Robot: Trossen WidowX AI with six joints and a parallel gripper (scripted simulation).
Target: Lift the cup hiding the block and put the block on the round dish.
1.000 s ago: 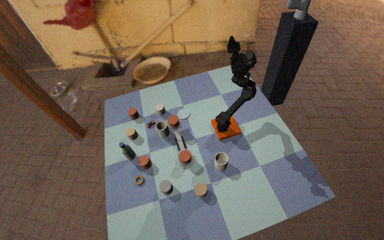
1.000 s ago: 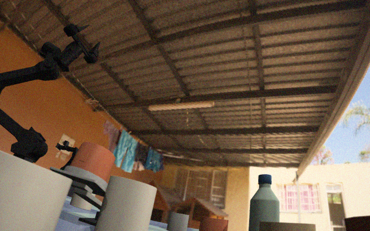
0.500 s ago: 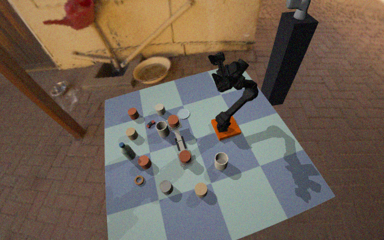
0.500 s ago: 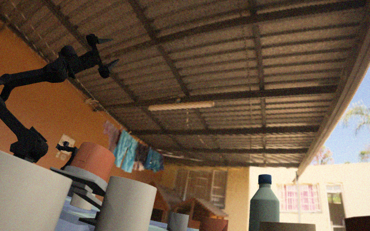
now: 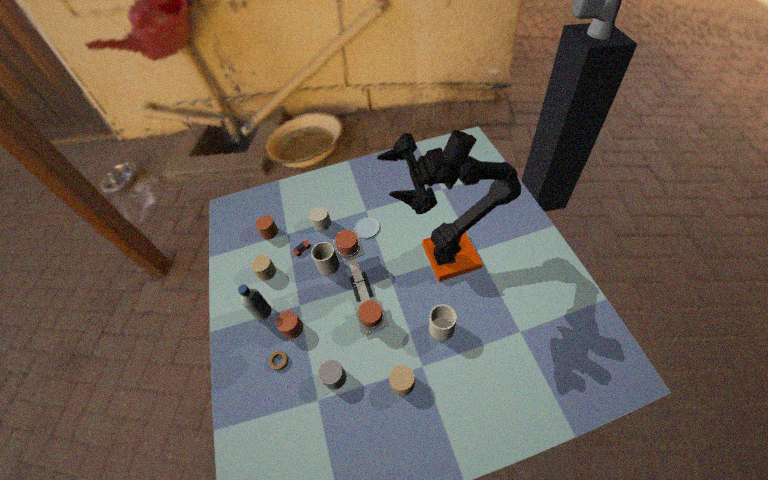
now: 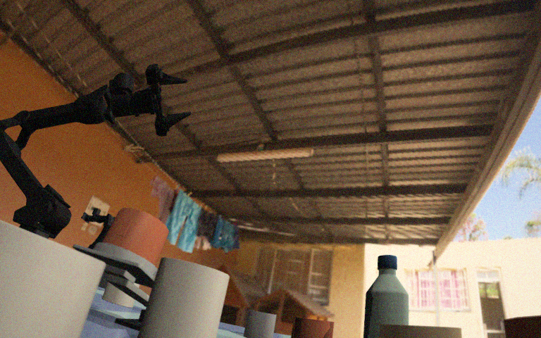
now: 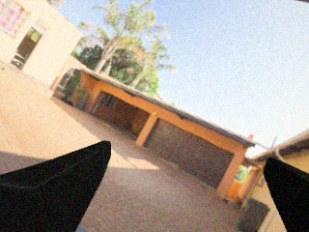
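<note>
Now: gripper tip 48 cm above the pale grey block, 10 cm to the right of it and 10 cm short of it. The rest, counted from my gripper tip: grey balance 49 cm below, 13 cm ahead, 3 cm to the right; pale round dish 52 cm below, 28 cm to the right, 8 cm ahead; bottle 47 cm ahead, 41 cm below, 1 cm to the left.
</note>
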